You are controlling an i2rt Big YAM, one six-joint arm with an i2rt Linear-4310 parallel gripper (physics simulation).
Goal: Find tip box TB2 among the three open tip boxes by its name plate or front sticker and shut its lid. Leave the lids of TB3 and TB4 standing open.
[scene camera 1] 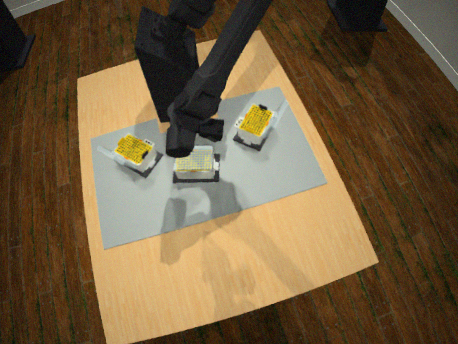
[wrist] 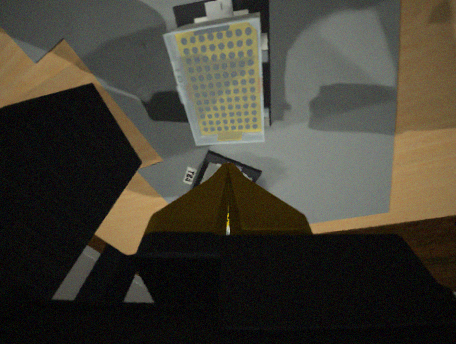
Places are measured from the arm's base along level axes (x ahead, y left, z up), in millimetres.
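Pixels of known places: gripper, between the fingertips: (wrist: 228, 171); arm's base, origin of its link: (scene camera 1: 166, 34).
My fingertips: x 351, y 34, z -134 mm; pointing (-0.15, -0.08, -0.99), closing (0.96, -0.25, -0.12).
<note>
For each thing: its top centre in the pictures, then the offset to it from my fingertips. "*": a spot on its surface instead. Level surfaces: height alone.
- middle tip box, centre of its top: (wrist: 209, 96) (scene camera 1: 193, 154) dx -31, dy +14, dz -105 mm
- left tip box, centre of its top: (scene camera 1: 132, 146) dx -90, dy -197, dz -108 mm
- plate reading TB4, a spot on its surface: (wrist: 189, 175) * dx -144, dy -156, dz -181 mm
- box's dark base, a spot on its surface: (wrist: 252, 173) * dx -18, dy -162, dz -175 mm
- right tip box, centre of its top: (scene camera 1: 256, 117) dx -153, dy +235, dz -108 mm
- grey mat, height of its surface: dz -183 mm
- wooden table, height of its surface: dz -185 mm
The middle tip box (scene camera 1: 195, 164) (wrist: 225, 82) has its clear lid lying flat over the yellow tip rack; its name plate is not readable. The left tip box (scene camera 1: 135, 152) stands with its lid open; in the wrist view a plate reading TB4 (wrist: 189, 175) shows beside that box's dark base (wrist: 252, 173), partly behind the fingers. The right tip box (scene camera 1: 256, 122) also has its lid open, and its plate is too blurred to read for certain. My gripper (wrist: 228, 171) is shut and empty, above the mat near the middle box's left end. Its fingertips are hidden in the scene view.
The boxes stand on a grey mat (scene camera 1: 135, 215) (wrist: 350, 175) on the wooden table (scene camera 1: 240, 260). The black robot base (scene camera 1: 162, 70) stands behind the mat. The arm (scene camera 1: 220, 65) reaches over the middle box. The open lids lean outward at the left and right boxes.
</note>
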